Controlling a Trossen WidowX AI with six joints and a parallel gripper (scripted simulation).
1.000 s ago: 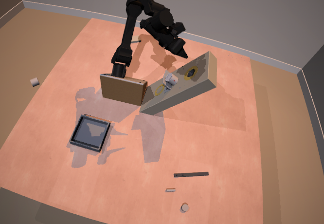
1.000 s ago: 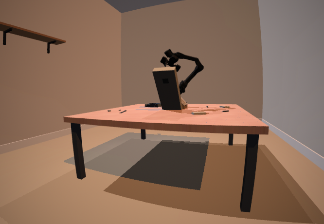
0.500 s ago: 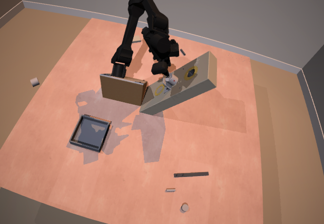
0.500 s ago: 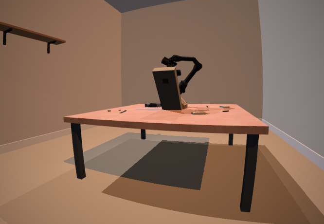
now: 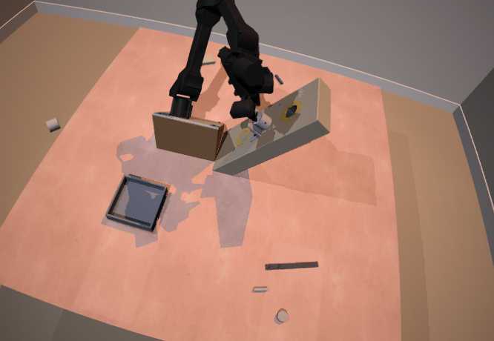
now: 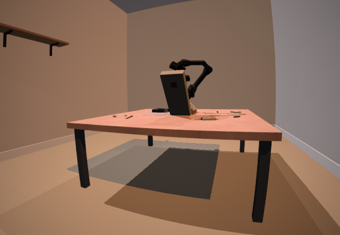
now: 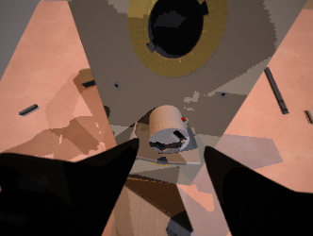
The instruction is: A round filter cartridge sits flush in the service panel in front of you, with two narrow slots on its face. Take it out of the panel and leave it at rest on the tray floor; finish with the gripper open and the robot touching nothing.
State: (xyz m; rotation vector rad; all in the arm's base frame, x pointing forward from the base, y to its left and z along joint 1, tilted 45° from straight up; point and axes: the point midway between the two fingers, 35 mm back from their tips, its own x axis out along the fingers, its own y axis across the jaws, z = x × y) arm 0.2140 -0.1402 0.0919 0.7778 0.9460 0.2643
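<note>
The round filter cartridge lies 30 mm below my gripper tip and 20 mm ahead of it. Round my gripper tip: small pin: 460 mm to the right, 240 mm below, 80 mm ahead; dark-rimmed tray: 330 mm behind, 240 mm to the right, 240 mm below.
</note>
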